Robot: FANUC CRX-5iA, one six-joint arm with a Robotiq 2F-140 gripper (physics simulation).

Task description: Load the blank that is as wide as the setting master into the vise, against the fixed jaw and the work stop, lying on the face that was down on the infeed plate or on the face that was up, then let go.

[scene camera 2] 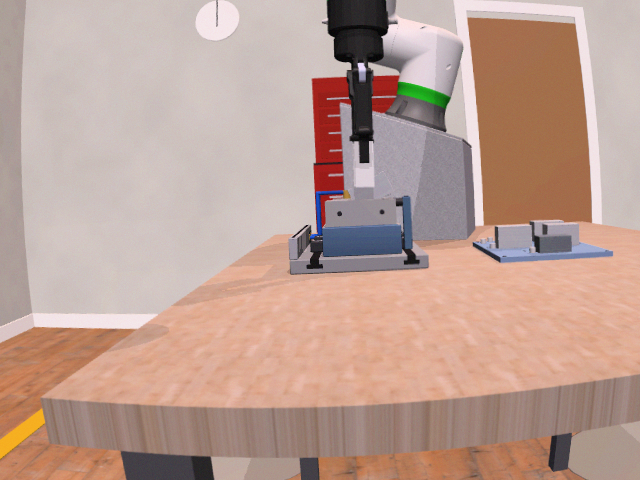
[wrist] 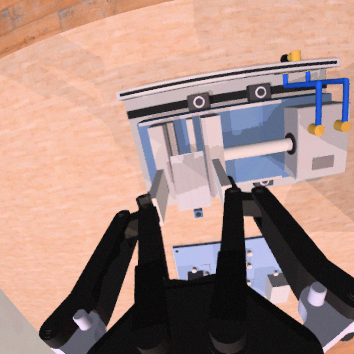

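Pixels of known places: gripper, fingertip midpoint: (scene camera 2: 363, 186) (wrist: 189, 175); arm's base, origin of the base link: (scene camera 2: 414, 125).
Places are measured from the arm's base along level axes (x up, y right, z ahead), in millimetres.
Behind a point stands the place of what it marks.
Observation:
The grey blank (wrist: 192, 192) {x -124, y 152, z 493 mm} (scene camera 2: 383, 184) {x -137, y 139, z 512 mm} sits between the jaws of the vise (wrist: 240, 120) {x -194, y 204, z 415 mm} (scene camera 2: 361, 240) {x -213, y 178, z 550 mm}. It looks tilted, with its end by the work stop (wrist: 198, 213) {x -154, y 106, z 494 mm} (scene camera 2: 407, 222) {x -194, y 105, z 500 mm} raised above the jaws. The fixed jaw (wrist: 159, 142) (scene camera 2: 360, 212) is on one side of it, the moving jaw (wrist: 212, 132) on the other. My gripper (wrist: 189, 175) {x -139, y 167, z 493 mm} (scene camera 2: 363, 190) {x -139, y 167, z 493 mm} is partly open, fingers apart on either side of the blank and holding nothing. The fingertips' lower ends are partly hidden behind the fixed jaw in the scene view. I cannot tell which block is the setting master.
The blue plate (scene camera 2: 558, 255) {x -247, y -115, z 575 mm} (wrist: 185, 255) {x -245, y -47, z 544 mm} carries several light blocks and a dark block (scene camera 2: 553, 243) {x -232, y -116, z 553 mm}, with small pins. Blue pipes (wrist: 319, 102) {x -144, y 214, z 340 mm} and the cylinder block (wrist: 315, 150) {x -158, y 156, z 337 mm} stand at the vise's far end. A raised rail (wrist: 230, 77) {x -204, y 258, z 417 mm} (scene camera 2: 299, 242) {x -213, y 264, z 530 mm} runs along one side.

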